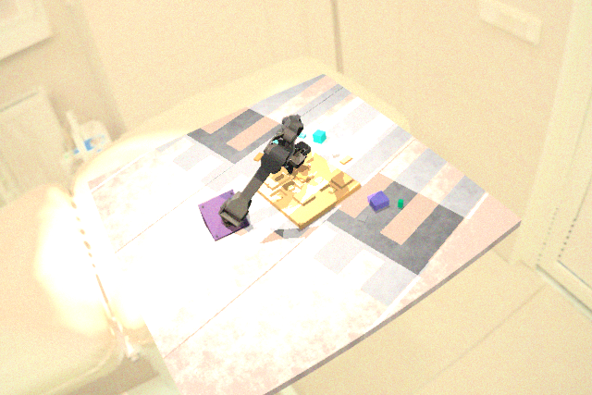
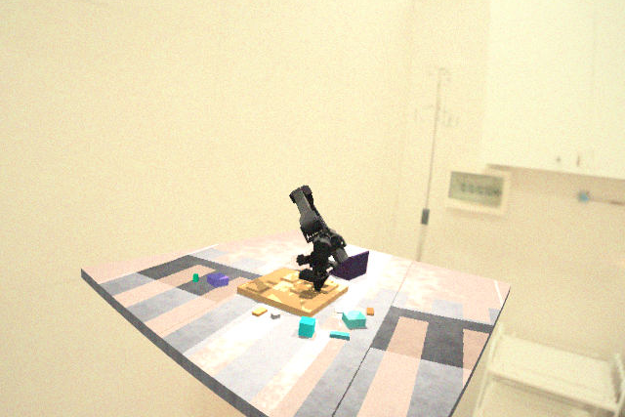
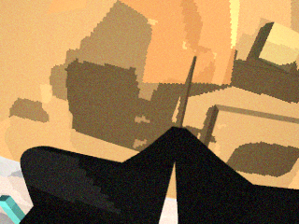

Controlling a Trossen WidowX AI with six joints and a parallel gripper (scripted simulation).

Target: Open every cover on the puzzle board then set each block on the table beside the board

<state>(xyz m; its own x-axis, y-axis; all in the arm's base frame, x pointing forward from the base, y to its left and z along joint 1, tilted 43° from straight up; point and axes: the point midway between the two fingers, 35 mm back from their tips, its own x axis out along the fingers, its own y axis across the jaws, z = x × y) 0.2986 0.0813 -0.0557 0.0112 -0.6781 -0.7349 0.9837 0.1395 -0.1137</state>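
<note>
My gripper tip is now 210 mm short of the small grey piece, 10 mm to the right of it and 20 mm above it. Also, from my gripper tip: cyan cube 210 mm ahead, 140 mm to the left; teal block 50 mm ahead, 190 mm to the left, 10 mm below; flat teal piece 160 mm ahead, 210 mm to the left, 20 mm below.
</note>
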